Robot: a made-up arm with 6 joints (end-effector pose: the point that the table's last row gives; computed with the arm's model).
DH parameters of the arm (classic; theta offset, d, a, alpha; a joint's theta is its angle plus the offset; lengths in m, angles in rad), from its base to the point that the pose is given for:
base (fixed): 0 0 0 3.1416
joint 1: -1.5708 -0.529 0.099 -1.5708
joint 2: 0 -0.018 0.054 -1.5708
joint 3: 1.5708 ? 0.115 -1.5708
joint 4: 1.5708 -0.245 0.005 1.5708
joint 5: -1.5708 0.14 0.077 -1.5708
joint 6: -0.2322 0 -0.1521 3.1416
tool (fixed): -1.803 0.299 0 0
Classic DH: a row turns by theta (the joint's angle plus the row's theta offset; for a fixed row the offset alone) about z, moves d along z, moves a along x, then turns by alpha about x.
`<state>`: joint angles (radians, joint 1 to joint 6).
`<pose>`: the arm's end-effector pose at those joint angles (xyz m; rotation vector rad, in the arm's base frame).
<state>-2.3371 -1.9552 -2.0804 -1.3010 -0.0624 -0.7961</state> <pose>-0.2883 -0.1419 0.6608 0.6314 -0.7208 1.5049</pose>
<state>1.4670 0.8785 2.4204 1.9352 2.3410 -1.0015</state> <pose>-0.1832 0.3679 0.4569 -0.8077 -1.3747 -1.0678</pose>
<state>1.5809 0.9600 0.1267 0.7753 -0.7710 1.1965</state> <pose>0.1075 0.4632 0.5594 1.8417 -1.4881 -1.6497</pose>
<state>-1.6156 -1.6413 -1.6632 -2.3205 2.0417 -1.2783</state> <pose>-0.2838 0.4733 0.2380 -1.4955 1.5920 1.5244</pose>
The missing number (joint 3, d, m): 0.055
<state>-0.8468 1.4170 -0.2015 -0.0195 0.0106 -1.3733</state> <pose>0.1065 -0.1571 0.9748 1.6218 -0.2453 1.6401</pose>
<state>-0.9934 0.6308 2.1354 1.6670 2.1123 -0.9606</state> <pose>-0.1944 -0.4284 0.4957 0.6343 -1.5094 1.0096</pose>
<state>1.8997 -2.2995 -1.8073 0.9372 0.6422 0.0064</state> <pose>-0.1773 -0.3968 0.1730 2.3225 -0.1580 -0.2231</pose>
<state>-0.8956 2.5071 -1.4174 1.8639 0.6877 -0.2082</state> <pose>0.3613 0.1110 0.8743 -0.2105 0.8124 -0.3062</pose>
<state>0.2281 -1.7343 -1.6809 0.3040 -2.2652 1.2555</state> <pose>-0.0068 -0.1750 0.2053 0.7931 -1.1214 -0.3405</pose>
